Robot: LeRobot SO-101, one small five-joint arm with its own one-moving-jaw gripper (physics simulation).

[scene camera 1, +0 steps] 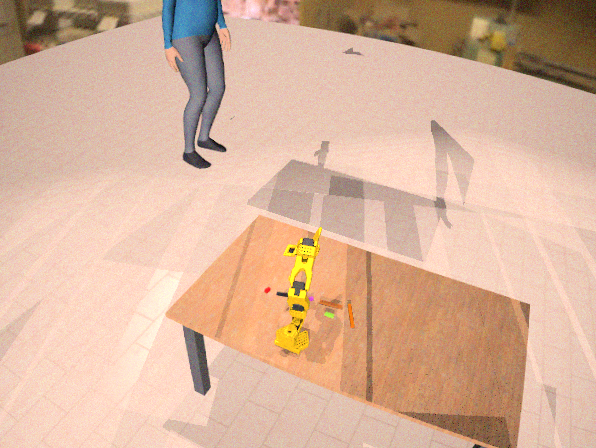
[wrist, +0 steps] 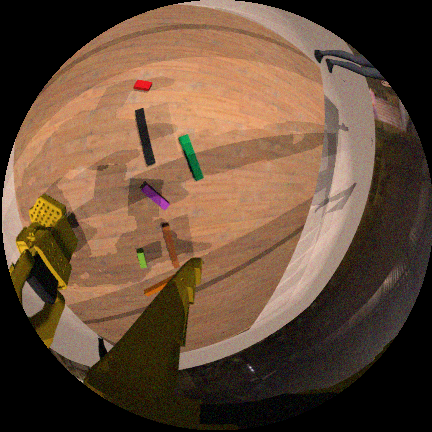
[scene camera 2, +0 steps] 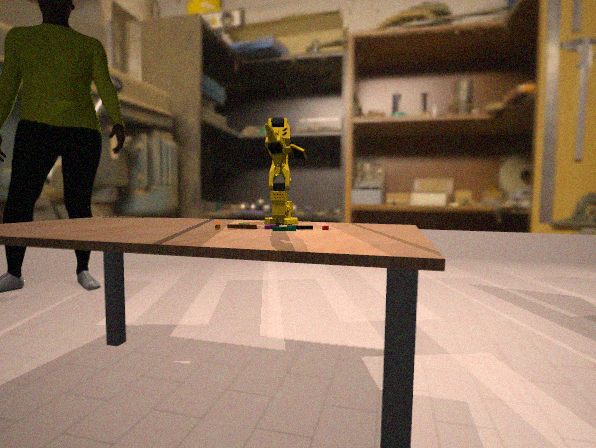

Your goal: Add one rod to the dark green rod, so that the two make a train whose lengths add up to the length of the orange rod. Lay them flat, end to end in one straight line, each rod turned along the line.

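Places are measured from the arm's base along level axes (x ahead, y left, z up), in centimetres.
Where they show: hand, its tool point: [wrist: 201, 267] [scene camera 2: 276, 174]; arm's base, origin of its link: [scene camera 1: 294, 336] [wrist: 59, 227] [scene camera 2: 279, 223].
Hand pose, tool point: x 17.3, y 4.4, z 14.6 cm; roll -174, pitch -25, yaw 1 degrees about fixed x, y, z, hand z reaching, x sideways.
Each offset is from my tool point to the top centre of the thing.
The dark green rod {dx +3.5, dy +3.3, dz -13.6 cm} [scene camera 2: 284, 228] [wrist: 191, 157] lies flat on the table, apart from the others; in scene camera 1 it does not show. The orange rod {dx -0.8, dy -17.4, dz -13.6 cm} [scene camera 1: 351, 315] [scene camera 2: 217, 226] [wrist: 157, 287] is partly covered by the jaw in the wrist view. A black rod {dx -2.3, dy +6.0, dz -13.6 cm} [scene camera 1: 282, 294] [wrist: 145, 136], a purple rod {dx -0.9, dy -1.4, dz -13.6 cm} [scene camera 1: 311, 299] [wrist: 155, 196], a brown rod {dx +0.8, dy -9.5, dz -13.6 cm} [scene camera 1: 331, 304] [wrist: 170, 245], a lime rod {dx -4.0, dy -10.9, dz -13.6 cm} [scene camera 1: 329, 315] [wrist: 142, 258] and a short red rod {dx -3.5, dy +12.8, dz -13.6 cm} [scene camera 1: 267, 290] [wrist: 143, 85] lie separately. My gripper [scene camera 1: 303, 239] [scene camera 2: 286, 142] is raised high above the table, fully open and empty; one notched jaw shows in the wrist view.
The wooden table [scene camera 1: 425, 320] [scene camera 2: 170, 250] [wrist: 250, 195] bears the arm's base [scene camera 1: 291, 340] [scene camera 2: 281, 220] [wrist: 47, 212], close to the lime rod. Shadows of the arm fall across the rods. A person stands on the floor beyond the table in each scene view.
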